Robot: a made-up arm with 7 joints. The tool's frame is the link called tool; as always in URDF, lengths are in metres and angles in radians.
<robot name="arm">
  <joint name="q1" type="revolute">
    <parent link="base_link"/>
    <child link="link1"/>
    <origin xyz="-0.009 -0.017 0.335" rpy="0 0 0"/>
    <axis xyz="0 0 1"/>
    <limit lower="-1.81" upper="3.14"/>
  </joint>
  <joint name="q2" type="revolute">
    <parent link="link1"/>
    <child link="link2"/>
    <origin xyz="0.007 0.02 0.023" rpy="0 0 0"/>
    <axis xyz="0 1 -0.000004"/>
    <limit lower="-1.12" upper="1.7"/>
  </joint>
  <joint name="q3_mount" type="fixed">
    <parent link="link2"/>
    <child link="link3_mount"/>
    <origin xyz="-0.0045 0.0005 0.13" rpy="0 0 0"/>
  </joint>
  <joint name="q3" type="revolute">
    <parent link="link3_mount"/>
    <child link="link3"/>
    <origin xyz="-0.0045 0.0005 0.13" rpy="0 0 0"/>
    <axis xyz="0 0 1"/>
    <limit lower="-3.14" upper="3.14"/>
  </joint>
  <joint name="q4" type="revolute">
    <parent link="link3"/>
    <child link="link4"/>
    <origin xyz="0.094 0.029 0.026" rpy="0 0 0"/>
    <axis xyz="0 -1 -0.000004"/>
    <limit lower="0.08" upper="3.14"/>
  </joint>
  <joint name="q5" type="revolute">
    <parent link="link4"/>
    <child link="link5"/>
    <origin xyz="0.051 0.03 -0.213" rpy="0 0 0"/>
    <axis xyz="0 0.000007 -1"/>
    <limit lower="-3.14" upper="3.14"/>
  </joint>
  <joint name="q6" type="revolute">
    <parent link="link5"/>
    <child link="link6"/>
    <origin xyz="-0.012 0.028 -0.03" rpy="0 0 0"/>
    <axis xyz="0 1 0.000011"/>
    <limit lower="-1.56" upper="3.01"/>
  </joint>
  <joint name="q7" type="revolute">
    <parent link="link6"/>
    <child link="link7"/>
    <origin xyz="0.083 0.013 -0.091" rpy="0 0 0"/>
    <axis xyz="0 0.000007 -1"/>
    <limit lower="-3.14" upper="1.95"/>
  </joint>
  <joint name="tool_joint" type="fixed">
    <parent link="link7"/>
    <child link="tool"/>
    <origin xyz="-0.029 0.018 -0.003" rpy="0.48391 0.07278 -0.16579"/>
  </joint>
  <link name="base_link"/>
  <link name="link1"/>
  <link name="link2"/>
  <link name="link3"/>
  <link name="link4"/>
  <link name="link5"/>
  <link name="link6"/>
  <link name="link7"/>
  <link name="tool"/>
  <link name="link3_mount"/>
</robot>
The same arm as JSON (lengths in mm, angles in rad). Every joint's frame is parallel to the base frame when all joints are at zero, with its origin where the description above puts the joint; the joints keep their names.
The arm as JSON. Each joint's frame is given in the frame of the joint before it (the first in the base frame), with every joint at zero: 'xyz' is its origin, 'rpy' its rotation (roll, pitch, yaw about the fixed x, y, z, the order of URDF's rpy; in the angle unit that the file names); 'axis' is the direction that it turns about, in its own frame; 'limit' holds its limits. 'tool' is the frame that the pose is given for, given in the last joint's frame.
{"units": {"length": "mm", "angle": "rad"}, "joints": [
  {"name": "q1", "type": "revolute", "origin": {"xyz": [-9.0, -17.0, 335.0], "rpy": [0.0, 0.0, 0.0]}, "axis": [0.0, 0.0, 1.0], "limit": {"lower": -1.81, "upper": 3.14}},
  {"name": "q2", "type": "revolute", "origin": {"xyz": [7.0, 20.0, 23.0], "rpy": [0.0, 0.0, 0.0]}, "axis": [0.0, 1.0, 0.0], "limit": {"lower": -1.12, "upper": 1.7}},
  {"name": "q3", "type": "revolute", "origin": {"xyz": [-9.0, 1.0, 260.0], "rpy": [0.0, 0.0, 0.0]}, "axis": [0.0, 0.0, 1.0], "limit": {"lower": -3.14, "upper": 3.14}},
  {"name": "q4", "type": "revolute", "origin": {"xyz": [94.0, 29.0, 26.0], "rpy": [0.0, 0.0, 0.0]}, "axis": [0.0, -1.0, 0.0], "limit": {"lower": 0.08, "upper": 3.14}},
  {"name": "q5", "type": "revolute", "origin": {"xyz": [51.0, 30.0, -213.0], "rpy": [0.0, 0.0, 0.0]}, "axis": [0.0, 0.0, -1.0], "limit": {"lower": -3.14, "upper": 3.14}},
  {"name": "q6", "type": "revolute", "origin": {"xyz": [-12.0, 28.0, -30.0], "rpy": [0.0, 0.0, 0.0]}, "axis": [0.0, 1.0, 0.0], "limit": {"lower": -1.56, "upper": 3.01}},
  {"name": "q7", "type": "revolute", "origin": {"xyz": [83.0, 13.0, -91.0], "rpy": [0.0, 0.0, 0.0]}, "axis": [0.0, 0.0, -1.0], "limit": {"lower": -3.14, "upper": 1.95}}
], "tool": {"origin": {"xyz": [-29.0, 18.0, -3.0], "rpy": [0.4839, 0.0728, -0.1658]}}}

